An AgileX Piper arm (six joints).
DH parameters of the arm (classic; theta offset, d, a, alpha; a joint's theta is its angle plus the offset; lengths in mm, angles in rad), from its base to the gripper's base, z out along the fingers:
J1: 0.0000 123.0 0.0 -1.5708
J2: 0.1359 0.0 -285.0 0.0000
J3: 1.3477 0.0 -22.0 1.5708
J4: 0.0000 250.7 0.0 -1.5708
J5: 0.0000 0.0 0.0 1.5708
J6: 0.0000 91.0 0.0 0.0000
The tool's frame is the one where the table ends.
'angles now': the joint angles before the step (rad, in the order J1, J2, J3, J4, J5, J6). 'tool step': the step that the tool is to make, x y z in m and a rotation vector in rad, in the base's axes. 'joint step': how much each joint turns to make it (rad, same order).
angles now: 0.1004 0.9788 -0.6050 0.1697 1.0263 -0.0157
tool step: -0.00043 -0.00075 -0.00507 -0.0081 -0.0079 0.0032
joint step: -0.0001 0.0001 0.0208 -0.0062 -0.0274 -0.0061
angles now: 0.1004 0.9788 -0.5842 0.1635 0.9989 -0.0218
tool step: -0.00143 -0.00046 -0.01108 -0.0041 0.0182 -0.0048
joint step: 0.0000 0.0121 0.0375 -0.0006 -0.0316 0.0001
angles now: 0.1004 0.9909 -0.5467 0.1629 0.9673 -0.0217
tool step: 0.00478 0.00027 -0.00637 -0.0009 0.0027 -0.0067
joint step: 0.0000 0.0305 0.0106 0.0018 -0.0389 0.0001
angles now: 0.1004 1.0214 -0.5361 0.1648 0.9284 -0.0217
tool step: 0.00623 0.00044 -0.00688 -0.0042 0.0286 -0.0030
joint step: -0.0001 0.0483 0.0000 0.0000 -0.0197 0.0000
